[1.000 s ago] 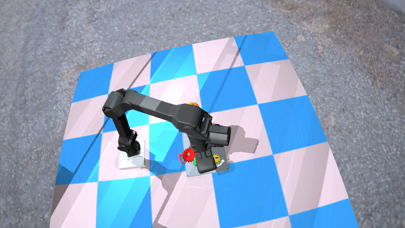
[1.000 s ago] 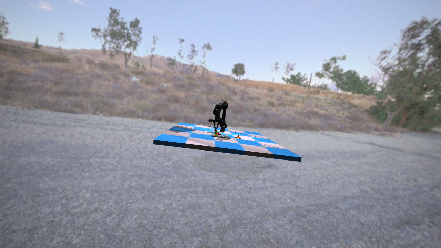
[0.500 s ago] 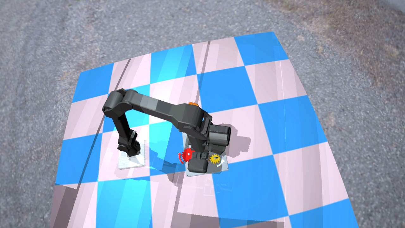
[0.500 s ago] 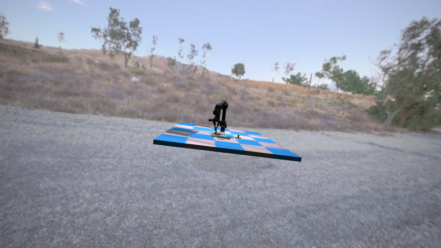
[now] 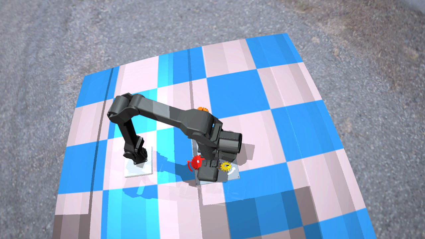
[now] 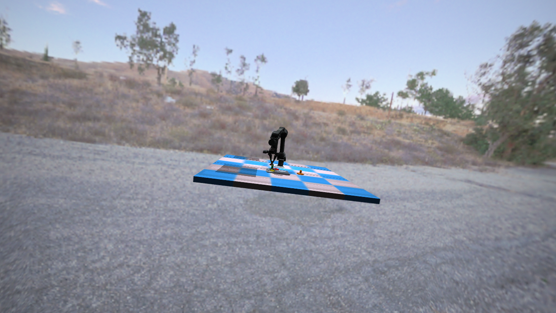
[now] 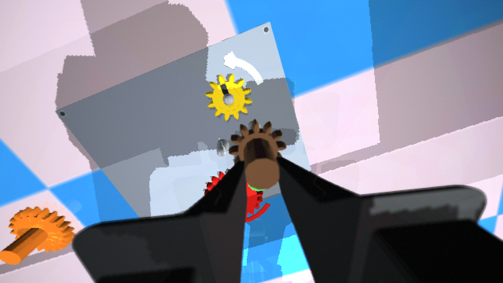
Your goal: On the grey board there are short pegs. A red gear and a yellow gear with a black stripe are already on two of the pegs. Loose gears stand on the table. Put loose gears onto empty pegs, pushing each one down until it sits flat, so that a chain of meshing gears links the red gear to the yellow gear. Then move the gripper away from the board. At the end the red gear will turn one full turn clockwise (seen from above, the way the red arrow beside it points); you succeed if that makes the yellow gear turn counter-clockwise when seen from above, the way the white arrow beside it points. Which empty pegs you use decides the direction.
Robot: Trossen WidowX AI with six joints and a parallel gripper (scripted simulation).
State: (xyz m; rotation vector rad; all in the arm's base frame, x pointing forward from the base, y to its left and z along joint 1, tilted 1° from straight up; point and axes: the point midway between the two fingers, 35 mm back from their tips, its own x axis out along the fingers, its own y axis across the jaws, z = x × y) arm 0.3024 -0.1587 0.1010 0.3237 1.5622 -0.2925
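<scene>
Right now my gripper tip is 60 mm above the green gear, 30 mm past it and 10 mm to the right of it. The rest, counted from my gripper tip: white arrow (80 mm below, 50 mm ahead, 20 mm to the right); then brown gear (10 mm below); then red gear (70 mm below, 60 mm to the left, 60 mm behind).
</scene>
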